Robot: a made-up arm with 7 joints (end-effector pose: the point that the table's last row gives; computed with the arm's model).
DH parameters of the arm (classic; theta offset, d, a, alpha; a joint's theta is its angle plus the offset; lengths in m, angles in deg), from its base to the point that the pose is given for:
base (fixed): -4.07 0 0 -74.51
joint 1: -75.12 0.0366 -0.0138 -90
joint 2: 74 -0.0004 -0.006 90
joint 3: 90 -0.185 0.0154 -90
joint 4: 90 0.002 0.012 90
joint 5: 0 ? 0.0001 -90
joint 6: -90 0 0.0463 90
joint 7: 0 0.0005 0 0
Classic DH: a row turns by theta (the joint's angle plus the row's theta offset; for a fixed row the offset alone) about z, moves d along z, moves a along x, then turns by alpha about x.
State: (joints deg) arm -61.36 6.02 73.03 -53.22 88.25 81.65 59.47
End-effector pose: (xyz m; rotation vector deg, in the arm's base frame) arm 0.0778 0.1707 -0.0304 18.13 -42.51 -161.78
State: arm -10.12 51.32 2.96 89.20 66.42 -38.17 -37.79
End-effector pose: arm 0.0137 0.3191 -0.2550 48.11 98.42 -66.99
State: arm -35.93 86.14 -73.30 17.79 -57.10 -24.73 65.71
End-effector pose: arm 0.1850 0.2461 -0.1607 47.55 4.31 43.57
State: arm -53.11 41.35 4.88 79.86 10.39 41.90 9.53
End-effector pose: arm 0.2407 0.2600 -0.2049 32.54 76.17 43.98
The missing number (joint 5, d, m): 0.1548
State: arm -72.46 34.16 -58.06 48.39 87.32 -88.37 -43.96
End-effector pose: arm 0.3035 0.0480 -0.1521 -96.17 -2.95 114.11
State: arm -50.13 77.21 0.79 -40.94 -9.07 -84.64 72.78
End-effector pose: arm 0.1123 0.0707 0.0673 -38.48 -122.90 -45.80
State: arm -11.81 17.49 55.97 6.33 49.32 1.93 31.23
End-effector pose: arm 0.1242 0.2734 -0.1655 66.68 8.19 79.04
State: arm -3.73 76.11 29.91 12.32 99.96 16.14 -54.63
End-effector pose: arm 0.1860 0.2954 0.0241 126.91 94.53 38.01
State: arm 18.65 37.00 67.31 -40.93 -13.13 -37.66 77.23
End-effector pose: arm 0.0516 0.1895 0.0202 13.32 -100.05 71.36
